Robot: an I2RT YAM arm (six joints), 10 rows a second.
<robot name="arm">
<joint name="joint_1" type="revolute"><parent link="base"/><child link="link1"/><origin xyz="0 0 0.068" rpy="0 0 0"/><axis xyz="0 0 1"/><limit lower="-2.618" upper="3.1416"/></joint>
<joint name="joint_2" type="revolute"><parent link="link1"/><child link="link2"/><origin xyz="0.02 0.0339 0.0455" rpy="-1.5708 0 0"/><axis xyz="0 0 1"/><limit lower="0" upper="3.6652"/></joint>
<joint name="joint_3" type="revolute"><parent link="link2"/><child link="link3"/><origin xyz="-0.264 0 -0.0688" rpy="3.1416 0 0"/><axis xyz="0 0 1"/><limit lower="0" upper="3.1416"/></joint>
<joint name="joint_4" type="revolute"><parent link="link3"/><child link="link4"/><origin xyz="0.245 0.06 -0.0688" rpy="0 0 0"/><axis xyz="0 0 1"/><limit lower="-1.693" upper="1.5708"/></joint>
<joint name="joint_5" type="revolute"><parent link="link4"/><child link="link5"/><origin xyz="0.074 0.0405 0.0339" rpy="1.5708 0 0"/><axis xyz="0 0 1"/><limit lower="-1.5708" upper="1.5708"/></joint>
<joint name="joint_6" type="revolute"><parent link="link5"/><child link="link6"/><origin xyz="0.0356 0 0.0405" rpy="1.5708 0 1.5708"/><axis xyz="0 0 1"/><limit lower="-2.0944" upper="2.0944"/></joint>
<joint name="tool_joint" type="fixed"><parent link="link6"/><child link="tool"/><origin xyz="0 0 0" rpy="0 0 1.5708"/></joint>
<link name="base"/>
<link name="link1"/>
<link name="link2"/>
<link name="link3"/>
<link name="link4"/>
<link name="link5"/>
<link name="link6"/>
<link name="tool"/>
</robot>
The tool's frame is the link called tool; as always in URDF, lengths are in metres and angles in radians.
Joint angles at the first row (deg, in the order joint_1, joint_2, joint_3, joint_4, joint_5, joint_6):
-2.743 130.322 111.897 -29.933 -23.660 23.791
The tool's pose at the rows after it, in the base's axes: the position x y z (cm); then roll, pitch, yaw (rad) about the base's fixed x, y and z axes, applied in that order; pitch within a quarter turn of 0, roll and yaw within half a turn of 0:
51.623, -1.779, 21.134, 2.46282, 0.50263, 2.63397
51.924, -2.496, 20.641, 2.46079, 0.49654, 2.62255
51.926, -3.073, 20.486, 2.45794, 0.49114, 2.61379
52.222, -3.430, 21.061, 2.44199, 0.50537, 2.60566
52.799, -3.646, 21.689, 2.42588, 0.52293, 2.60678
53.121, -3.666, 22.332, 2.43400, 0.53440, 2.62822
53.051, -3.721, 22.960, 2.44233, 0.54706, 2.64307
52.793, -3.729, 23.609, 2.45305, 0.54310, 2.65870
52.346, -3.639, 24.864, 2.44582, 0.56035, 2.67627
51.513, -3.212, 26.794, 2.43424, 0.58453, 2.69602
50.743, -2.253, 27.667, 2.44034, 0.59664, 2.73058
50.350, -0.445, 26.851, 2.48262, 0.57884, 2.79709
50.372, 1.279, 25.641, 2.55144, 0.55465, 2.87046
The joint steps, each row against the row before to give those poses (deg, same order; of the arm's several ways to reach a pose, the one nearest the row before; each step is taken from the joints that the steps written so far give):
-0.831 0.919 0.766 0.262 -0.241 0.590
-0.787 1.113 0.830 0.021 -0.306 0.022
-0.656 0.220 0.068 -0.066 -0.349 0.000
-0.393 0.394 1.659 -0.195 -0.525 -0.022
-0.218 1.224 3.192 -0.875 -0.721 -0.371
0.000 1.003 3.231 -2.359 -0.219 -1.290
-0.066 -0.197 1.071 -1.224 0.022 -1.049
-0.044 -0.390 1.010 -2.166 -0.131 -0.809
0.000 -1.424 0.192 -1.025 -0.809 -1.027
0.329 -2.599 -0.370 -1.159 -0.830 -0.918
0.983 -2.252 -1.791 -0.394 -0.197 -1.049
2.076 -0.612 -2.164 -0.766 0.896 -1.552
2.098 1.116 0.045 -2.076 2.142 -2.011

